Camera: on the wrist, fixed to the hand. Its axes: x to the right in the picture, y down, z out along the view.
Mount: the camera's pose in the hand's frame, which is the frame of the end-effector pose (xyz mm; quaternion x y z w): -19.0 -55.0 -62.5 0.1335 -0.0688 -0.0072 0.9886
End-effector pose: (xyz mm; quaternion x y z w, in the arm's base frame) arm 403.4 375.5 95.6 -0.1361 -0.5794 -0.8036 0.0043
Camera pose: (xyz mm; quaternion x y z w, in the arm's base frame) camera 399.3 332.4 22.0 0.1851 0.6814 0.7078 0.0232
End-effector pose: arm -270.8 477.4 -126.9 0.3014 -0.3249 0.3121 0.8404
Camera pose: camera -220.1 481.2 -195.5 0.4340 -0.3352 0.3251 0.7705
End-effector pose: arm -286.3 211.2 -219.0 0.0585 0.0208 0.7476 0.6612
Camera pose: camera -237.0 202.1 -288.1 0.1974 0.0753 0.7276 0.6527
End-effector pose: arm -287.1 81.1 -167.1 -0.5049 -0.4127 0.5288 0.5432
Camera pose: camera -218.9 59.1 -120.6 -0.3873 -0.3784 0.6087 0.5799
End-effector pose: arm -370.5 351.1 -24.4 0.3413 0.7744 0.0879 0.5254
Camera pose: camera -445.0 311.9 -10.3 0.4080 0.7437 -0.0438 0.5278
